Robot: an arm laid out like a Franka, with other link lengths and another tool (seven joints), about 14 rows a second.
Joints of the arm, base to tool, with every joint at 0 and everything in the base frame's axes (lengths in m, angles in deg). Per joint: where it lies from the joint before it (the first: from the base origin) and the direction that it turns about. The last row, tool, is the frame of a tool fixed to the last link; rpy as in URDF.
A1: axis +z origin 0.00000 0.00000 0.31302
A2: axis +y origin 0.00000 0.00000 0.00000
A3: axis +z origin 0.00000 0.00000 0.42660
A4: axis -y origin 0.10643 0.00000 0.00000
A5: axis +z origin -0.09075 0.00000 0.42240
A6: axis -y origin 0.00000 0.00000 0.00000
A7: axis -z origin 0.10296 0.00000 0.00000
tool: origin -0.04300 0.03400 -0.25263 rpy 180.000 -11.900 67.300
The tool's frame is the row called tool.
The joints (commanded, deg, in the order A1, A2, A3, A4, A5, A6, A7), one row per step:
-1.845 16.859 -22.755 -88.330 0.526 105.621 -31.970
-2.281 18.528 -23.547 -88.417 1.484 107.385 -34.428
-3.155 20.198 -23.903 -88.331 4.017 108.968 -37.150
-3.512 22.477 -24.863 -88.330 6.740 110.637 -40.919
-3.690 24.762 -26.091 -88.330 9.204 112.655 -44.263
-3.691 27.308 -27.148 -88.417 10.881 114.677 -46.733
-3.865 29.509 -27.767 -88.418 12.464 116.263 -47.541
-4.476 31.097 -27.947 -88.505 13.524 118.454 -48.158
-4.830 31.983 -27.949 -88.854 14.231 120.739 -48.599
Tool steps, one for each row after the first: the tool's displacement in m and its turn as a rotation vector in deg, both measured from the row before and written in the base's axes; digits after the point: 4 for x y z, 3 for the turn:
0.0046 -0.0148 -0.0174 -0.005 0.014 1.182
0.0065 -0.0103 -0.0174 1.410 -0.686 0.950
0.0061 -0.0116 -0.0244 1.261 -0.167 1.783
0.0057 -0.0142 -0.0237 0.609 -0.440 1.296
0.0048 -0.0125 -0.0278 -0.037 0.211 0.955
0.0041 -0.0082 -0.0244 0.183 0.116 -0.486
0.0038 -0.0118 -0.0179 -0.393 -0.667 -0.547
0.0042 -0.0079 -0.0116 -0.585 -1.034 -0.243

